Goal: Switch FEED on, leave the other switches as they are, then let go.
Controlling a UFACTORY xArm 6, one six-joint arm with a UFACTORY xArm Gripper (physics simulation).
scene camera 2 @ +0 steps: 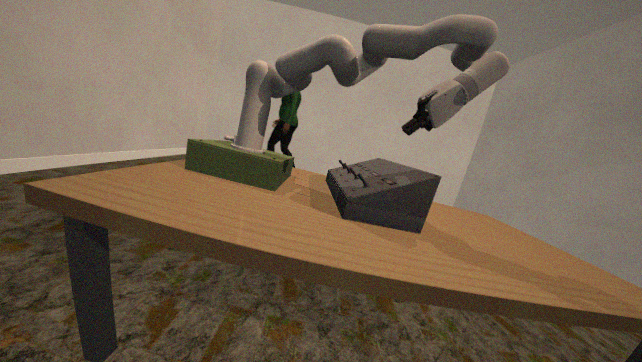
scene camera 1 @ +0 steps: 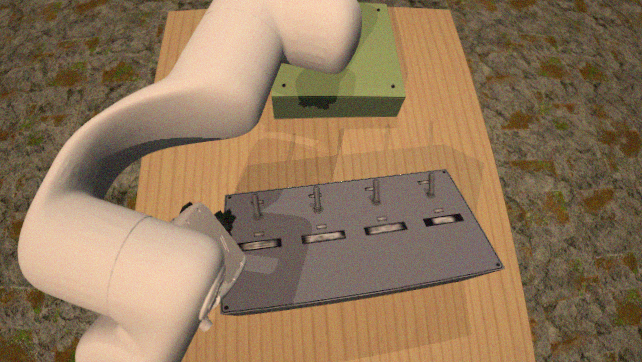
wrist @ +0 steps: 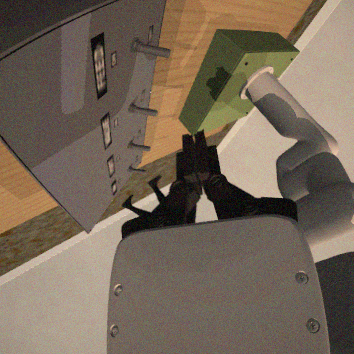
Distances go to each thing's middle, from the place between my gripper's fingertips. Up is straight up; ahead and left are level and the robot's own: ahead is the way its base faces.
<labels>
Right now my hand is 21 cm to the right of the grey switch panel (scene camera 1: 353, 247), 20 cm above it and 4 cm short of it.
</labels>
